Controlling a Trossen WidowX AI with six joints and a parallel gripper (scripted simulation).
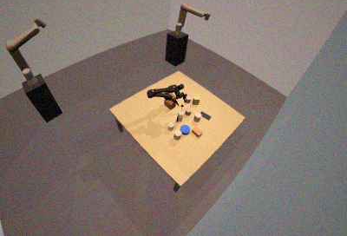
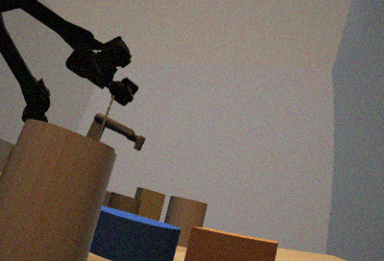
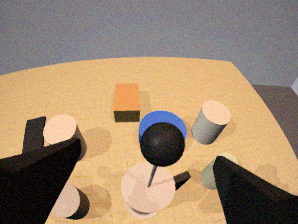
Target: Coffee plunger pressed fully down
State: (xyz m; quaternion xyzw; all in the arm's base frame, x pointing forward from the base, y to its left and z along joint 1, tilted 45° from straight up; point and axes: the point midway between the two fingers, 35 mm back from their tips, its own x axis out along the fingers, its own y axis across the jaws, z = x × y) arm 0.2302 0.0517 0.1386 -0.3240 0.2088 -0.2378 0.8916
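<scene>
The coffee press lies 10 mm ahead of my gripper tip, 30 mm to the right of it and 140 mm below it. From my gripper tip the other things lie so: dark block 200 mm ahead, 280 mm to the left, 260 mm below; then blue disc 160 mm ahead, 90 mm to the right, 240 mm below; then orange block 280 mm ahead, 10 mm to the right, 240 mm below.
</scene>
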